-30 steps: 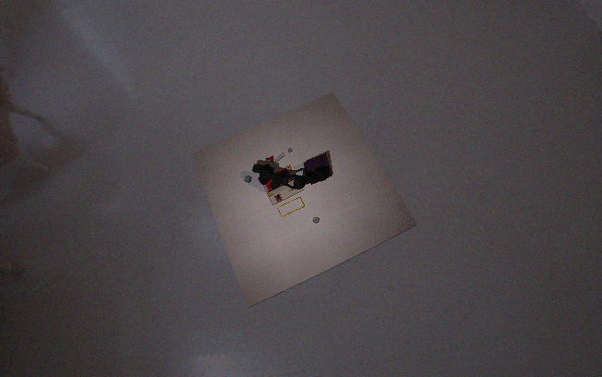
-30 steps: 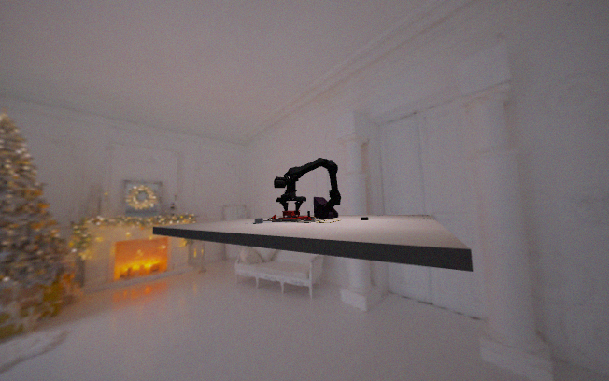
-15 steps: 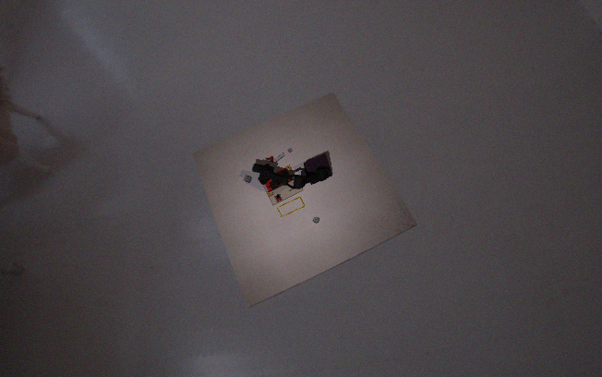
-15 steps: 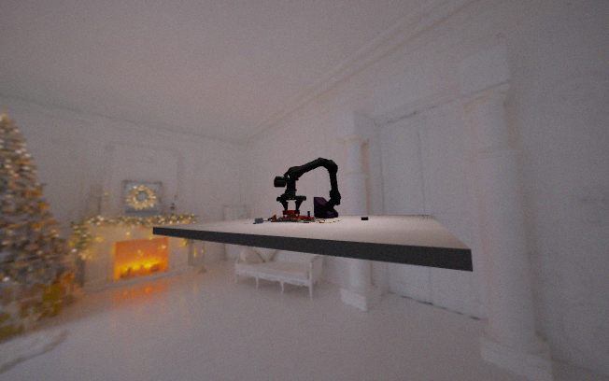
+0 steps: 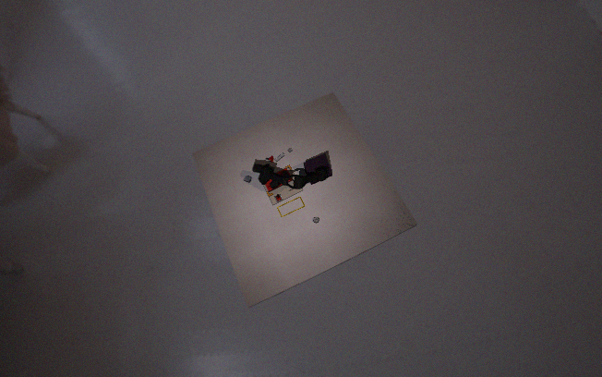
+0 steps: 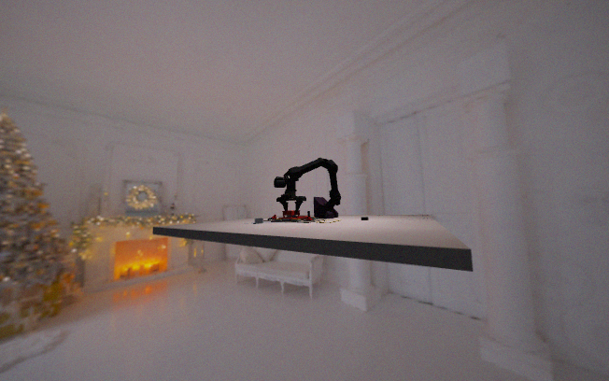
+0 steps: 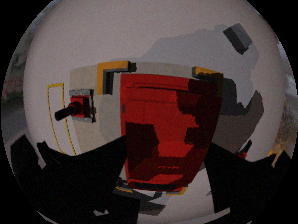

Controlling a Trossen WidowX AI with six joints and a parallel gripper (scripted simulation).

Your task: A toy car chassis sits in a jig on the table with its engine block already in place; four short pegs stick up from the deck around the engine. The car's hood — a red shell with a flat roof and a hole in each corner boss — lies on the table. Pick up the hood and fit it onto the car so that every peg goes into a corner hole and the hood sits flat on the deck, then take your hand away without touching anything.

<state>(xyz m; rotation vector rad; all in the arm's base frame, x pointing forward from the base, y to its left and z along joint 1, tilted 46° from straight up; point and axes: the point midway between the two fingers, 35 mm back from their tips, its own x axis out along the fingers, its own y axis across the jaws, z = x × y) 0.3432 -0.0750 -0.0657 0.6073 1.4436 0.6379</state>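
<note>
My gripper tip is 40 mm past the jig, 40 mm above it and 30 mm to the right of it. The rest, counted from my gripper tip: red hood 10 mm above.
</note>
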